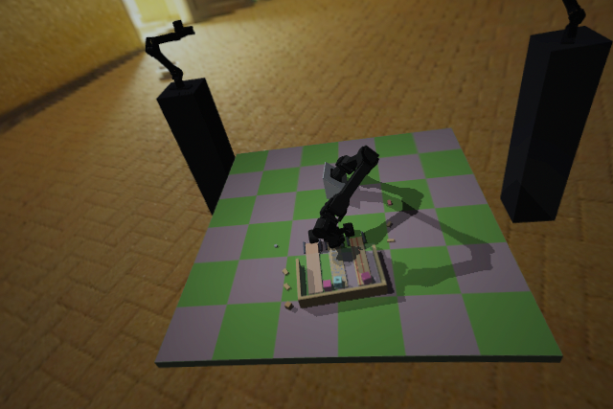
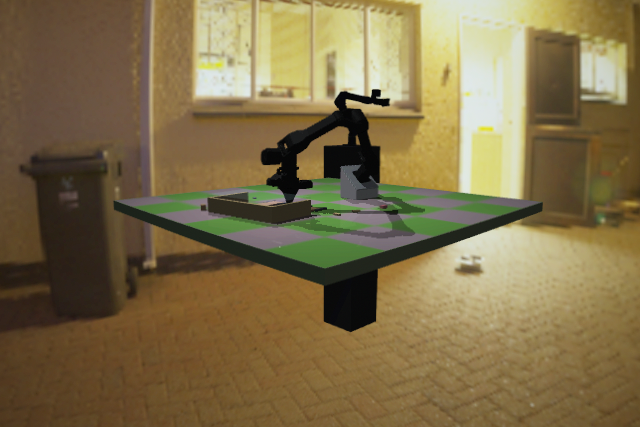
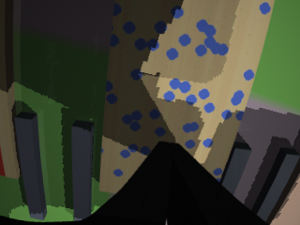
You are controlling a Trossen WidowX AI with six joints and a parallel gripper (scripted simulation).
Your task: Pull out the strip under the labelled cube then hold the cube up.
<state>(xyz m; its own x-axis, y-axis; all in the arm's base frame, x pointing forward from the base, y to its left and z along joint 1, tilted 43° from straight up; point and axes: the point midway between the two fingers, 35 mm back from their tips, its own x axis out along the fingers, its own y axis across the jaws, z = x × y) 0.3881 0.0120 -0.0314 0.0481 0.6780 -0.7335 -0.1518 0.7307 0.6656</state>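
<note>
My gripper tip is 19 cm short of the labelled cube, 2 cm to the right of it and 2 cm below it.
</note>
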